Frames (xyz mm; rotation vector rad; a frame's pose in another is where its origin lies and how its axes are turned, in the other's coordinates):
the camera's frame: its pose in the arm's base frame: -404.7 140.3 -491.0 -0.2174 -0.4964 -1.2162
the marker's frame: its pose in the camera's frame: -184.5 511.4 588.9 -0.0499 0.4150 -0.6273
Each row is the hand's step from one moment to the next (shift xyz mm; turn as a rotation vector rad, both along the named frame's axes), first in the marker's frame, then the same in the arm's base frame.
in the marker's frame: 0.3 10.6 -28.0 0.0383 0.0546 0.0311
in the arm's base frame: 15.5 -3.8 -25.3 0.0352 -0.0505 0.0404
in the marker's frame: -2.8 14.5 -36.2 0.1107 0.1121 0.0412
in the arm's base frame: 21.7 -2.1 -32.5 0.0684 -0.1351 0.0598
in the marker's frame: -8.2 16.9 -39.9 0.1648 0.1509 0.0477
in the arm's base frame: 26.1 2.4 -35.5 0.0895 -0.1974 0.0725
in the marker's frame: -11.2 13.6 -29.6 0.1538 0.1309 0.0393
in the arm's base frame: 21.7 6.4 -26.0 0.0752 -0.1817 0.0606
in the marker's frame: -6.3 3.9 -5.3 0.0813 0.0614 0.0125
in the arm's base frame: 6.4 4.9 -4.2 0.0340 -0.0942 0.0223
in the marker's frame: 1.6 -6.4 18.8 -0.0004 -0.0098 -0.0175
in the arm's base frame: -10.2 0.7 17.1 -0.0056 0.0025 -0.0191
